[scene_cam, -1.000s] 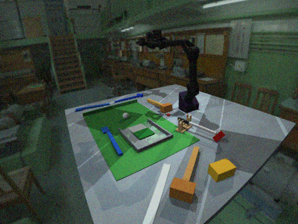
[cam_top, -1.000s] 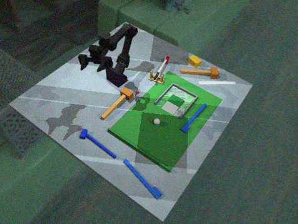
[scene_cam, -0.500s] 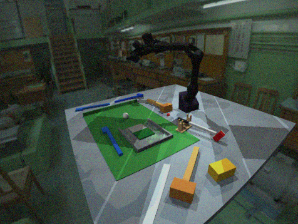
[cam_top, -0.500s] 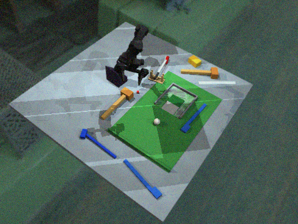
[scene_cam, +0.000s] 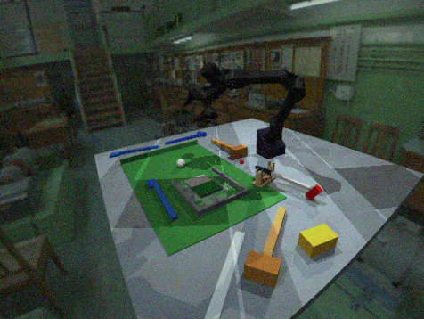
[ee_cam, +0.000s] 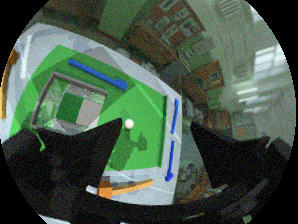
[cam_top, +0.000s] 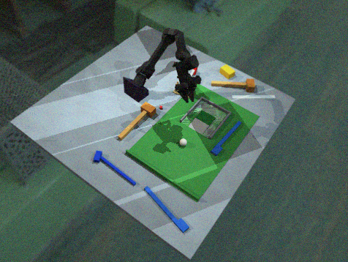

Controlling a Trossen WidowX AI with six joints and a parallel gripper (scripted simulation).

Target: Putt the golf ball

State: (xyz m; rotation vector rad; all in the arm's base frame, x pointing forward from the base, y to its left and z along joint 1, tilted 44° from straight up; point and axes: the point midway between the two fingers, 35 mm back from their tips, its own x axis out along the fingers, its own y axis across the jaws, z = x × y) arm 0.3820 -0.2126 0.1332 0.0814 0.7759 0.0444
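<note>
The red putter is 370 mm to the left of my gripper tip, 240 mm below it and 230 mm behind it. Also, from my gripper tip: tiny red cube: 270 mm below, 240 mm behind, 80 mm to the left; green mat: 280 mm below, 50 mm ahead, 40 mm to the left; white golf ball: 250 mm below, 70 mm to the right, 30 mm ahead.
</note>
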